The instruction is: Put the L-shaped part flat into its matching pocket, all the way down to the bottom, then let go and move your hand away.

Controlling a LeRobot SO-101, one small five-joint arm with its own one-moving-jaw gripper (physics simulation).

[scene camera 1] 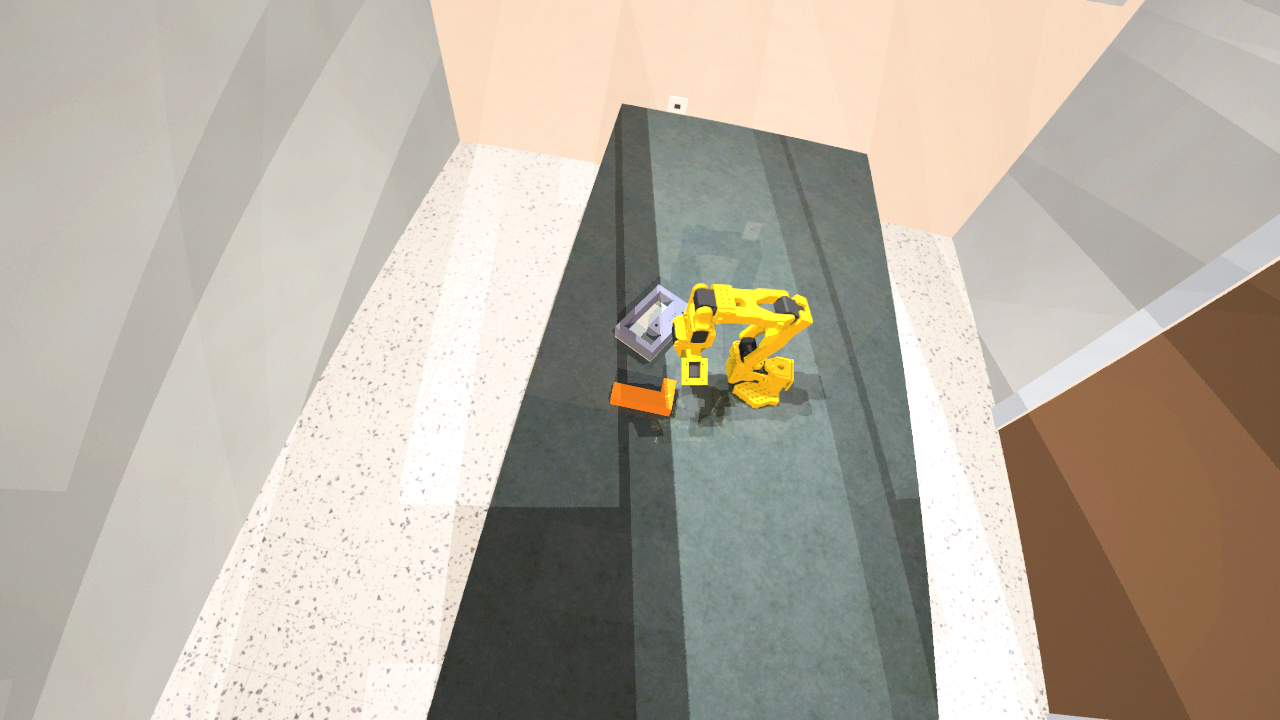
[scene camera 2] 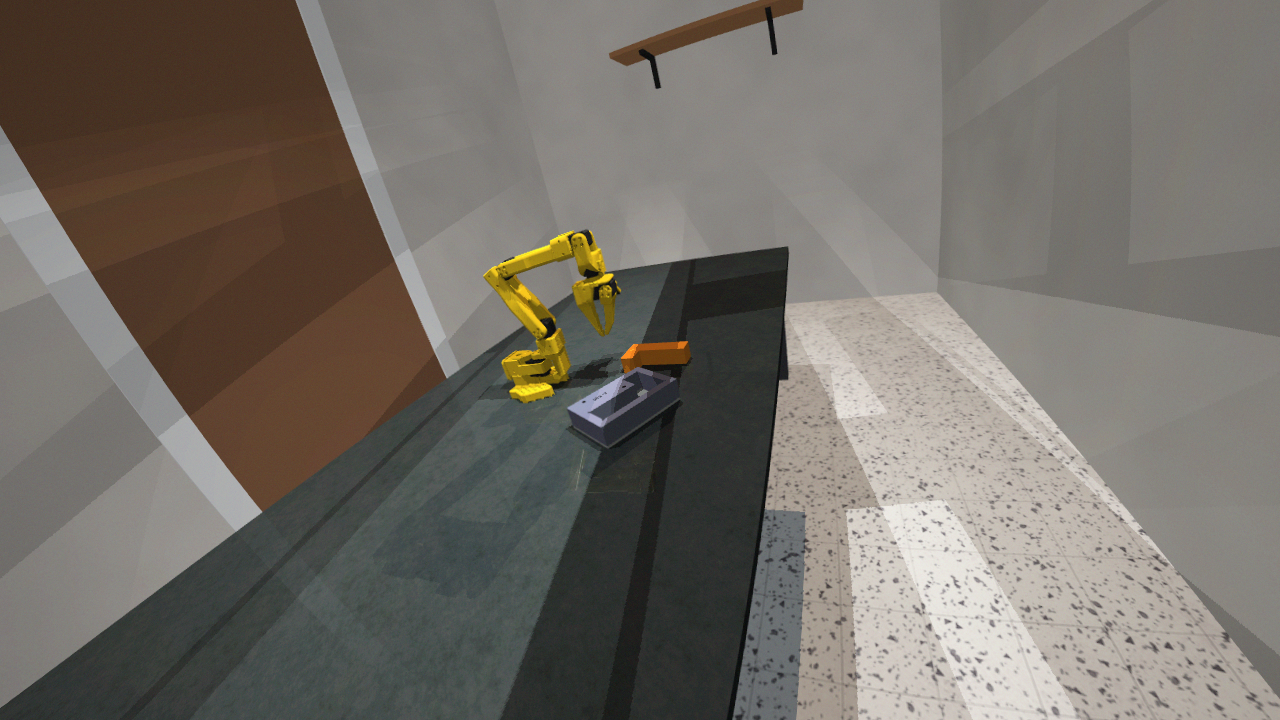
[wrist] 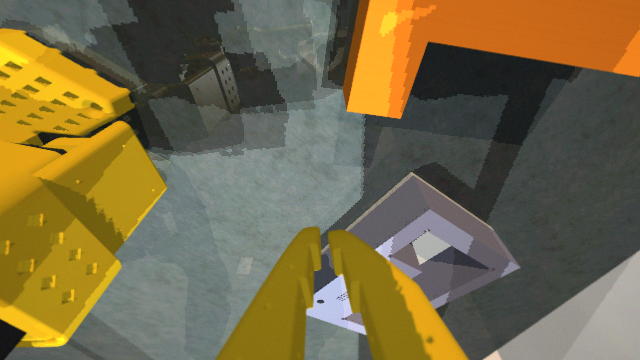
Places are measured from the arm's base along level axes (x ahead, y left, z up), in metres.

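Where they show: hand, its tool point: [scene camera 2: 604,333] [wrist: 320,242]; arm's base, origin of its link: [scene camera 1: 746,380] [scene camera 2: 549,387] [wrist: 104,139].
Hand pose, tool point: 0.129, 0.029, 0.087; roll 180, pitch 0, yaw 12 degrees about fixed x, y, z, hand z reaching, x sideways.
Observation:
Each offset is from my tool point to the top centre of the thing, as dx, dy, dz. Level surfaces: height alone.
The orange L-shaped part @[+0.065, +0.046, -0.057] [scene camera 1: 640,398] [scene camera 2: 660,354] [wrist: 500,30] lies on the dark table, outside the pocket. It is cut off at the top right of the wrist view. The grey-lilac block with the pocket @[+0.067, -0.112, -0.051] [scene camera 1: 633,342] [scene camera 2: 631,418] [wrist: 450,205] stands beside it on the table, turned at an angle; the arm hides one corner of it in scene camera 1. My gripper [scene camera 2: 606,333] [wrist: 324,231] is shut and empty, with its tips together. It hangs above the table, higher than the part and the block, and apart from both. In scene camera 1 its jaws are hard to make out.
The yellow arm's base [scene camera 1: 765,383] [scene camera 2: 535,368] stands on the table @[dz -0.087] [scene camera 1: 769,555] [scene camera 2: 429,573], on the other side of the gripper from the part. The table's long edge runs past the part and the block. A wall shelf [scene camera 2: 707,32] hangs far behind.

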